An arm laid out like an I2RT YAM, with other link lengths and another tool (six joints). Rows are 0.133 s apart.
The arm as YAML. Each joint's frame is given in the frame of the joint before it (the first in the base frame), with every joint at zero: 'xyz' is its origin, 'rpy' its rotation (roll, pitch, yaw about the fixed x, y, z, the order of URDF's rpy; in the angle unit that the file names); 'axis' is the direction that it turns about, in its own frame. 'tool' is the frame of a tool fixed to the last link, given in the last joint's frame.
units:
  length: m
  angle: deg
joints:
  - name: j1
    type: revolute
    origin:
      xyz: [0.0, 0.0, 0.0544]
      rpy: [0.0, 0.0, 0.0]
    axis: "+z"
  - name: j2
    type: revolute
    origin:
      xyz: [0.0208, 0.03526, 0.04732]
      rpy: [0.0, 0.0, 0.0]
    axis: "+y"
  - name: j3
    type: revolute
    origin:
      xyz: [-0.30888, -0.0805, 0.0]
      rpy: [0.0, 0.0, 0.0]
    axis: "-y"
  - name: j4
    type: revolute
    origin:
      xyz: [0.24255, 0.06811, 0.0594]
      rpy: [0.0, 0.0, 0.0]
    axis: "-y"
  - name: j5
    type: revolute
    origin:
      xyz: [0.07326, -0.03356, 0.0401]
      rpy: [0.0, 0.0, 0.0]
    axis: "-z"
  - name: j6
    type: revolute
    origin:
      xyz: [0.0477, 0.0, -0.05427]
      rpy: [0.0, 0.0, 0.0]
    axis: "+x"
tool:
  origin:
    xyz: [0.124, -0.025, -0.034]
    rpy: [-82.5, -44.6, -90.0]
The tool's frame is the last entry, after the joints.
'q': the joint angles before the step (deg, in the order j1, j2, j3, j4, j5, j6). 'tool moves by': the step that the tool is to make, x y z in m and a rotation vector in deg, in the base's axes. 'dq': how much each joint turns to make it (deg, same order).
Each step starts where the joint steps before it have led.
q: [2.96, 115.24, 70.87, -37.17, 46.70, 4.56]
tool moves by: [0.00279, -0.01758, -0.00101, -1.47, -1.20, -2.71]
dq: [-2.47, 1.34, 1.04, 1.46, 1.52, 0.00]
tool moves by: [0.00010, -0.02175, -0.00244, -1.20, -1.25, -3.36]
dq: [-3.17, 1.37, 0.95, 1.72, 1.19, -0.03]
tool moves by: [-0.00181, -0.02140, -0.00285, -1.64, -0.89, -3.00]
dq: [-2.95, 1.36, 0.52, 2.16, 1.55, -0.41]
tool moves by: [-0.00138, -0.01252, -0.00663, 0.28, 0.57, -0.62]
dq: [-1.94, 0.92, -0.13, 1.96, -0.50, -1.96]
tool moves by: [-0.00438, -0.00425, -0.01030, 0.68, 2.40, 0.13]
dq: [-0.79, 1.37, -0.34, 0.23, -0.53, -1.29]
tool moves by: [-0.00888, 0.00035, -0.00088, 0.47, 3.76, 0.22]
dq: [-0.11, 0.46, 0.17, -3.09, 0.03, -0.53]
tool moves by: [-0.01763, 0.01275, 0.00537, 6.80, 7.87, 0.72]
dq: [0.09, -0.59, 2.73, -11.85, -5.60, -0.35]
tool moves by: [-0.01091, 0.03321, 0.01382, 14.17, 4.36, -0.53]
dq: [0.50, -2.03, 5.93, -14.47, -13.44, 0.26]
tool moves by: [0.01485, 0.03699, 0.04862, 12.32, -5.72, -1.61]
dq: [0.77, -4.33, 10.90, -11.71, -13.12, 1.35]
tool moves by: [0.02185, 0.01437, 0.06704, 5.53, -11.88, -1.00]
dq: [-0.48, -4.94, 11.73, -5.79, -6.97, 0.81]
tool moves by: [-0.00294, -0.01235, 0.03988, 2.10, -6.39, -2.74]
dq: [-3.48, -2.91, 6.04, -2.96, -3.19, -0.15]
